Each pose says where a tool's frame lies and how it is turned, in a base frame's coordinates. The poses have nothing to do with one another.
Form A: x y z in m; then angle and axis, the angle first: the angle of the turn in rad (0 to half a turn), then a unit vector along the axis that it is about.
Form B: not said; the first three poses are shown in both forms.
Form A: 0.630, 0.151, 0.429, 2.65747, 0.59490, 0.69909, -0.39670
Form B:
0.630, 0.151, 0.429
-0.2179, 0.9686, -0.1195
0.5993, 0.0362, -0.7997
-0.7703, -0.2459, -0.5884

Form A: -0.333, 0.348, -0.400, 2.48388, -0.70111, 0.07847, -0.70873
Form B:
-0.333, 0.348, -0.400
0.0892, 0.3347, 0.9381
-0.5318, -0.7804, 0.3290
0.8422, -0.5282, 0.1084

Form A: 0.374, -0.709, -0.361, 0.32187, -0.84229, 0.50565, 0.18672
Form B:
0.374, -0.709, -0.361
0.9851, -0.0809, 0.1519
0.0372, 0.9618, 0.2713
-0.1680, -0.2616, 0.9504

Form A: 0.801, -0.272, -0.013, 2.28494, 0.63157, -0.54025, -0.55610
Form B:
0.801, -0.272, -0.013
0.0052, -0.1445, -0.9895
-0.9849, -0.1719, 0.0200
-0.1730, 0.9745, -0.1432

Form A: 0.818, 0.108, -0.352, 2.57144, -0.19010, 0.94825, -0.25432
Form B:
0.818, 0.108, -0.352
-0.7753, -0.1947, 0.6009
-0.4693, 0.8143, -0.3416
-0.4228, -0.5468, -0.7227

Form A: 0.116, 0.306, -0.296, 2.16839, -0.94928, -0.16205, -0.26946
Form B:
0.116, 0.306, -0.296
0.8455, 0.4631, 0.2658
0.0176, -0.5216, 0.8530
0.5337, -0.7165, -0.4492

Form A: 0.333, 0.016, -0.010, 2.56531, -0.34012, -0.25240, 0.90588
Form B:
0.333, 0.016, -0.010
-0.6258, -0.3358, -0.7040
0.6514, -0.7214, -0.2350
-0.4289, -0.6057, 0.6702

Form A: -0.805, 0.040, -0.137, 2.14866, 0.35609, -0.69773, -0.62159
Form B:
-0.805, 0.040, -0.137
-0.3502, 0.1365, -0.9267
-0.9048, 0.2065, 0.3723
0.2422, 0.9689, 0.0512

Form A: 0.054, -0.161, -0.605, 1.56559, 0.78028, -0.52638, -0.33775
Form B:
0.054, -0.161, -0.605
0.6109, -0.0708, -0.7885
-0.7463, 0.2808, -0.6034
0.2642, 0.9571, 0.1187

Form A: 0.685, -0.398, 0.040, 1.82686, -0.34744, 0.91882, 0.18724
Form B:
0.685, -0.398, 0.040
-0.1020, -0.5812, 0.8073
-0.2190, 0.8048, 0.5517
-0.9704, -0.1205, -0.2093

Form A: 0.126, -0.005, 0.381, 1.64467, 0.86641, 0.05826, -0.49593
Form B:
0.126, -0.005, 0.381
0.7323, 0.5488, -0.4033
-0.4404, -0.0702, -0.8951
-0.5195, 0.8330, 0.1903

